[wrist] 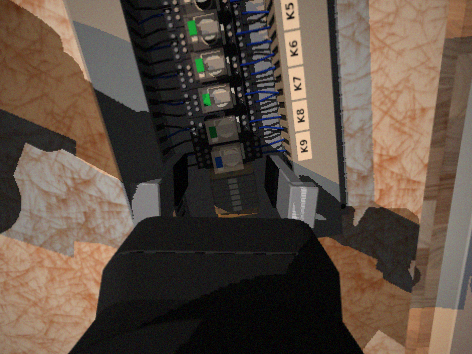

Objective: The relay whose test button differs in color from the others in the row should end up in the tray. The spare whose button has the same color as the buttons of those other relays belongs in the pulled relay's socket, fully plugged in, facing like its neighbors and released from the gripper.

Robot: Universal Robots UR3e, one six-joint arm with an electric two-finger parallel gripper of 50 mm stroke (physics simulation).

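Frame: origin at the arm's base, x ahead, y left, z up, level; metres.
Seen in the pictures: gripper, fingertip midpoint: [226, 170].
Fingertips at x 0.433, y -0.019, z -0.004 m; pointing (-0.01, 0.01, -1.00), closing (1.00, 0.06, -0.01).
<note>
A point is followed by its place in that frame.
The relay with the blue button [229, 158] @(x 0.435, y -0.025, z -0.077 m) sits at the near end of the row, by the K9 label. Its neighbours have green buttons: one shaded relay [224, 129] @(x 0.428, y 0.001, z -0.077 m), one brighter relay [217, 97] @(x 0.420, y 0.028, z -0.077 m), another [213, 65] @(x 0.415, y 0.053, z -0.077 m) and one farther up [205, 30] @(x 0.407, y 0.078, z -0.077 m). All sit in a line in their sockets. My gripper [226, 170] @(x 0.433, y -0.019, z -0.004 m) is wide open and empty. Its fingers appear left and right of the row's near end, with the blue-button relay between the fingertips in the view; the height gap is hard to judge. I cannot make out the tray or the spares.
Black and blue wires run along both sides of the row. A beige strip [322, 100] @(x 0.513, y 0.033, z -0.082 m) with labels K5 to K9 lies to the right, and a grey panel [97, 55] @(x 0.317, y 0.052, z -0.082 m) to the left. A dark ribbed block [235, 192] @(x 0.444, y -0.065, z -0.098 m) lies below the blue-button relay. Wood-patterned surface shows at far right.
</note>
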